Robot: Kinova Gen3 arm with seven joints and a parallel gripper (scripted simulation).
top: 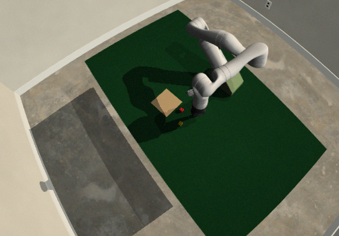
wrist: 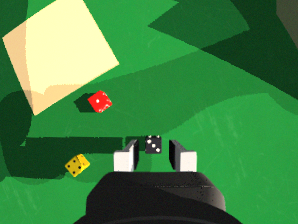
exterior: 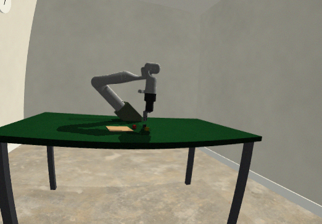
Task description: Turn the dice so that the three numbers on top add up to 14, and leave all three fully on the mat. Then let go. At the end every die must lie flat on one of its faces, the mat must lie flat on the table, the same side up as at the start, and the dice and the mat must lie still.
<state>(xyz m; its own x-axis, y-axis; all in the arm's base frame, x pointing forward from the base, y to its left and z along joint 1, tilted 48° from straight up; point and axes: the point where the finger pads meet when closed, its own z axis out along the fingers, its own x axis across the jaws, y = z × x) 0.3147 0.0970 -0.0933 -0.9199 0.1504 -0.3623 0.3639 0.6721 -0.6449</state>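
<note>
The black die lies 5 cm below my hand. The rest, counted from my hand: yellow die 10 cm ahead, 5 cm below, 1 cm to the right; tan mat 18 cm to the right, 8 cm ahead, 6 cm below; red die 8 cm to the right, 5 cm below, 4 cm ahead.
</note>
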